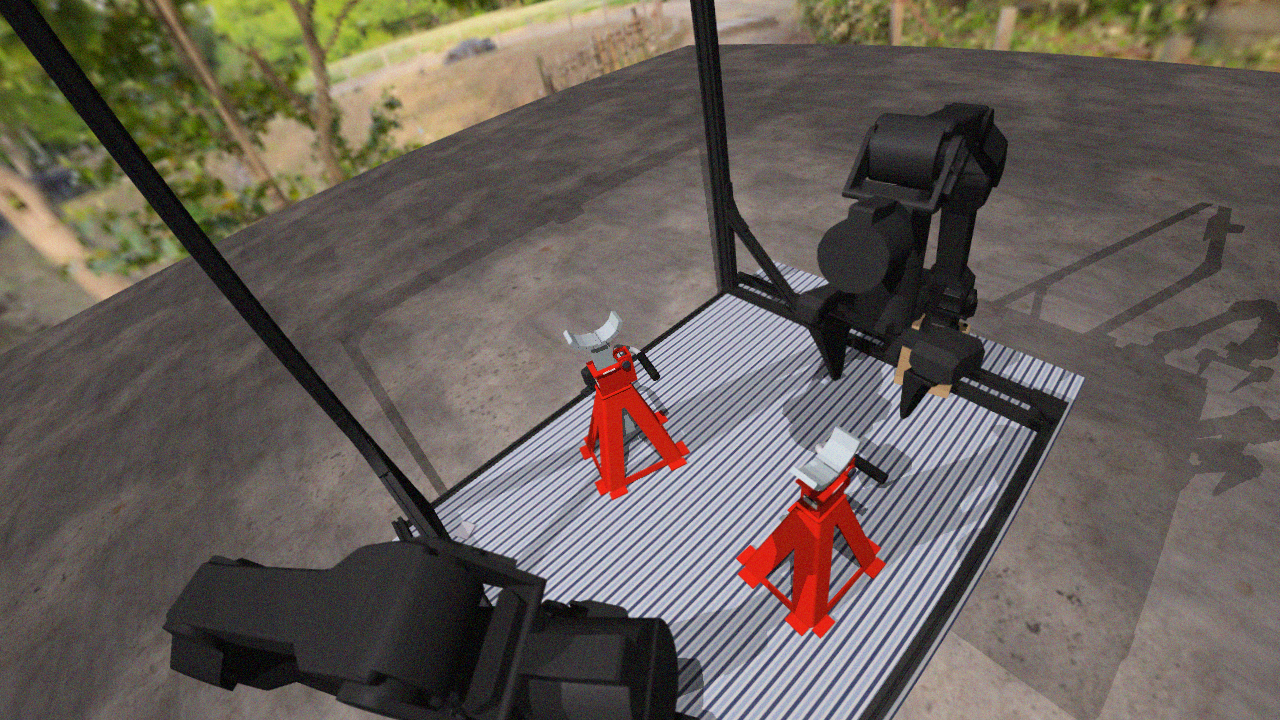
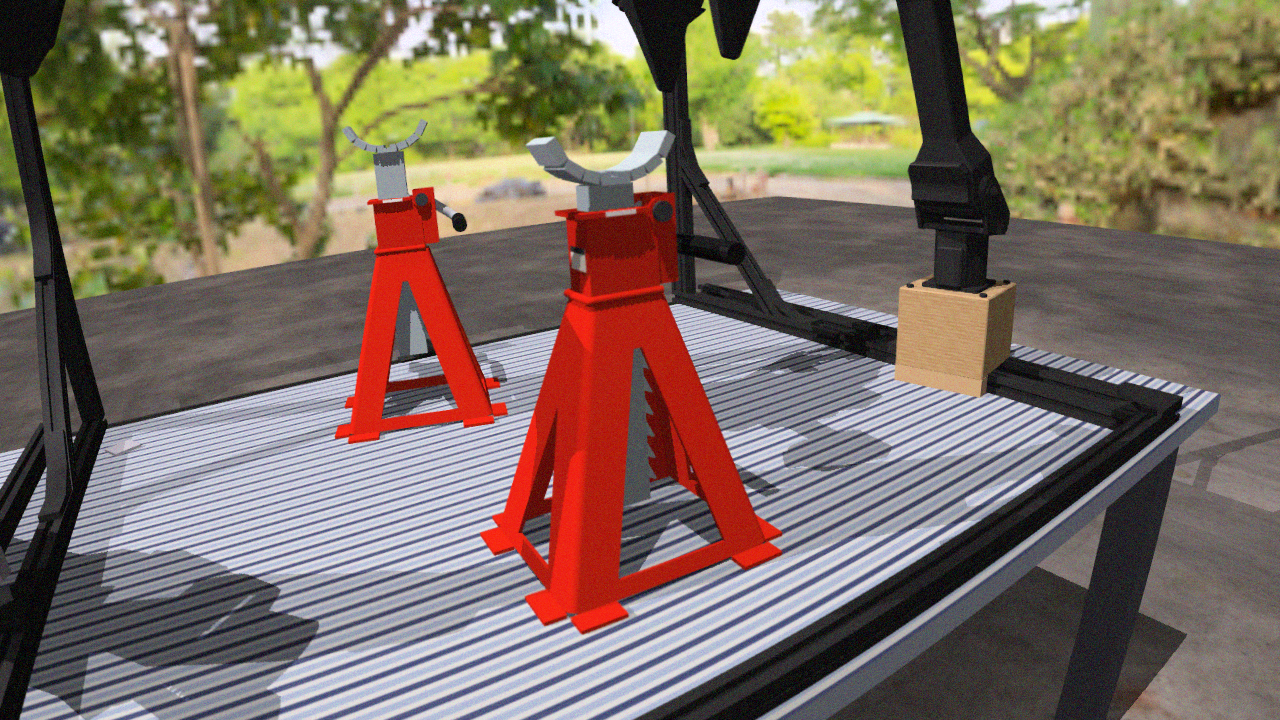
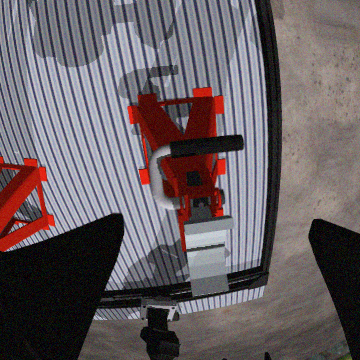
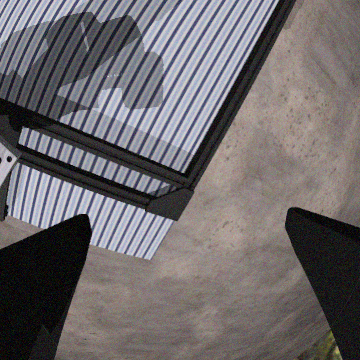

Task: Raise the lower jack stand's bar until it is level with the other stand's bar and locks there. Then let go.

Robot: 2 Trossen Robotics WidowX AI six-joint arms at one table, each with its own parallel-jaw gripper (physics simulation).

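Where they show: left gripper, between the fingertips: (image 1: pixel 868 397) (image 2: pixel 694 76) (image 3: pixel 222 227); right gripper, between the fingertips: (image 3: pixel 244 355) (image 4: pixel 190 222); left arm's base, origin of its link: (image 2: pixel 959 284); right arm's base, origin of its link: (image 3: pixel 156 313).
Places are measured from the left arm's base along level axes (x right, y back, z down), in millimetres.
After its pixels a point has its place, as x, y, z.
Two red jack stands stand upright. The nearer stand (image 1: pixel 812 573) {34, -520, 9} (image 2: pixel 592 402) {32, -506, -16} (image 3: pixel 200 120) {12, -420, 25} has its grey bar and curved saddle (image 1: pixel 828 461) {53, -458, -147} (image 2: pixel 604 171) {58, -460, -146} (image 3: pixel 207 255) {55, -476, -147} low in its collar. The other stand (image 1: pixel 612 447) {402, -478, 19} (image 2: pixel 371 331) {405, -476, 4} (image 3: pixel 17 200) {361, -414, 31} has its bar (image 2: pixel 391 177) {411, -428, -146} further out, so the bars are not level. The nearer stand's black-gripped handle (image 1: pixel 870 469) {12, -413, -100} (image 2: pixel 711 248) {11, -417, -96} (image 3: pixel 207 145) {23, -404, -100} is free. My left gripper (image 1: pixel 871 395) {35, -398, -203} (image 2: pixel 698 71) {35, -398, -203} (image 3: pixel 222 227) {35, -398, -203} is open and empty, above and behind that handle, apart from it. My right gripper (image 4: pixel 190 222) {78, -814, -155} is open and empty.
The left arm is mounted on a wooden block (image 2: pixel 941 340) {-2, -50, 51}. Black frame rails edge the striped table (image 1: pixel 581 555) {368, -637, 105} (image 2: pixel 268 501) {324, -634, 105}, with upright posts (image 1: pixel 713 161) {502, 93, -239} at its corners. The far stand's handle (image 1: pixel 648 365) {370, -379, -100} (image 2: pixel 459 222) {348, -391, -96} sticks out beside its collar. The right arm (image 1: pixel 402 617) {125, -810, -424} is at the lower left.
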